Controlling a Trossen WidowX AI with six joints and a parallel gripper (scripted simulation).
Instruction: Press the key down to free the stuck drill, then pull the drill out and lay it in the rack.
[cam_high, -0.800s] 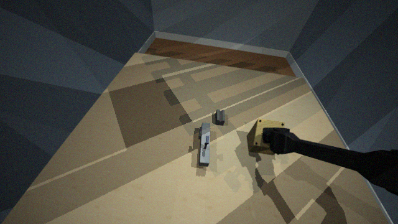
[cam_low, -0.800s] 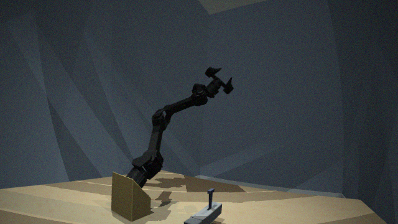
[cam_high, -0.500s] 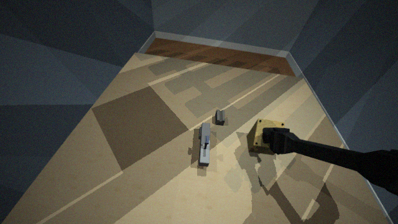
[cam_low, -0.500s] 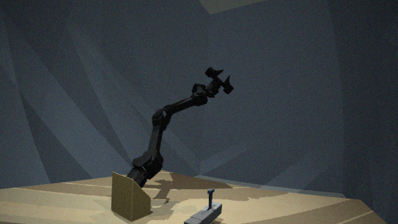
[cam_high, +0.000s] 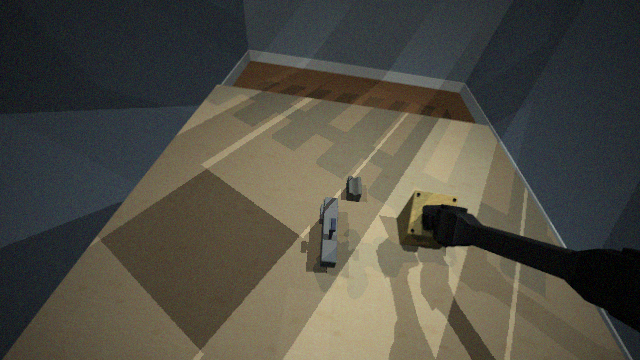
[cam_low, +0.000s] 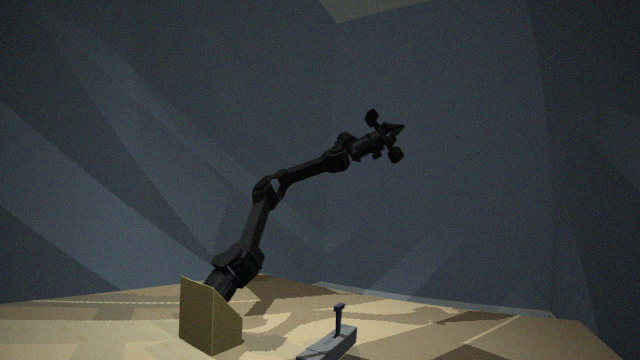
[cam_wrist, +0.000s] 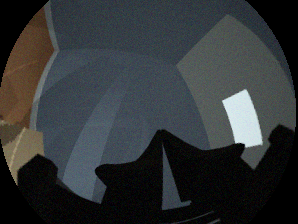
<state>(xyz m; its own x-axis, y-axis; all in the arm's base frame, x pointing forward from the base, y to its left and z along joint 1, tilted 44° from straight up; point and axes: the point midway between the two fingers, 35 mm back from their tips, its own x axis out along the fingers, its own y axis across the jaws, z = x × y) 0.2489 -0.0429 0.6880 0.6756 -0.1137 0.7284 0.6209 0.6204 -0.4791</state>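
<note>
My gripper tip is now 6 cm past the key, 41 cm to the left of it and 52 cm above it. Also, from my gripper tip: grey housing: 6 cm behind, 44 cm to the right, 57 cm below; small grey rack: 15 cm behind, 60 cm to the right, 59 cm below; drill: 6 cm behind, 46 cm to the right, 56 cm below.
</note>
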